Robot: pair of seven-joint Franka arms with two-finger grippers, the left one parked.
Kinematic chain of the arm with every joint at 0, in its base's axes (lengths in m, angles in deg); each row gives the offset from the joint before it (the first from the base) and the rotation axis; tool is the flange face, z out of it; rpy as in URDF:
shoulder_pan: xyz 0 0 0.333 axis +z
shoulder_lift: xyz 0 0 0 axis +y
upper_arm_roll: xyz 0 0 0.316 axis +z
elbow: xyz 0.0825 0 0 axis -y
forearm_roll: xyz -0.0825 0 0.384 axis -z
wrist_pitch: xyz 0 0 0 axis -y
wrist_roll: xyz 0.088 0 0 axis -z
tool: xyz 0 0 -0.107 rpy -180 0 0
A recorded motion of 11 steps. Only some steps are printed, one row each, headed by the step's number.
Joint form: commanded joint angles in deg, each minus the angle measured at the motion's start. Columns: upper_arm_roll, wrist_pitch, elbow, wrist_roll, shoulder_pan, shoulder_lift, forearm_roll.
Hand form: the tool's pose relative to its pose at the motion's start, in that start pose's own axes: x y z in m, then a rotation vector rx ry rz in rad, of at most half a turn. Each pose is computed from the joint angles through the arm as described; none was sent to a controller.
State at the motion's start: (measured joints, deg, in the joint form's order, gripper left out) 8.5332 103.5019 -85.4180 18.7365 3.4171 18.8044 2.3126
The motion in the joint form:
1: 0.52 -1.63 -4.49 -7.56 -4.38 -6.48 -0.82
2: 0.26 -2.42 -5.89 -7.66 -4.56 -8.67 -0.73
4: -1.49 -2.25 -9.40 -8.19 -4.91 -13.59 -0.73
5: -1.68 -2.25 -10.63 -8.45 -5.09 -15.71 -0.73
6: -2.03 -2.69 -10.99 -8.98 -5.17 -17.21 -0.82
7: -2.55 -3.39 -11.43 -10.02 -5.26 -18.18 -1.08
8: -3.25 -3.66 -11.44 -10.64 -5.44 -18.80 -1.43
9: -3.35 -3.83 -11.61 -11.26 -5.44 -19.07 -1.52
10: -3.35 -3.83 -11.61 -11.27 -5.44 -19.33 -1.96
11: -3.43 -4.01 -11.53 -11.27 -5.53 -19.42 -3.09
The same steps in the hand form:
1: -0.0198 0.0455 -0.0323 0.0014 0.0057 -0.0645
2: -0.0300 0.0514 -0.0427 -0.0068 0.0070 -0.0597
4: -0.0487 0.0743 -0.0647 -0.0169 0.0359 -0.0337
5: -0.0581 0.0790 -0.0758 -0.0188 0.0517 -0.0320
6: -0.0647 0.0838 -0.0871 -0.0187 0.0637 -0.0333
7: -0.0696 0.0900 -0.0918 -0.0176 0.0600 -0.0399
8: -0.0714 0.0983 -0.0975 -0.0125 0.0649 -0.0344
9: -0.0729 0.0993 -0.0984 -0.0119 0.0634 -0.0432
10: -0.0742 0.0987 -0.1009 -0.0041 0.0668 -0.0423
11: -0.0748 0.0987 -0.1022 0.0150 0.0638 -0.0367

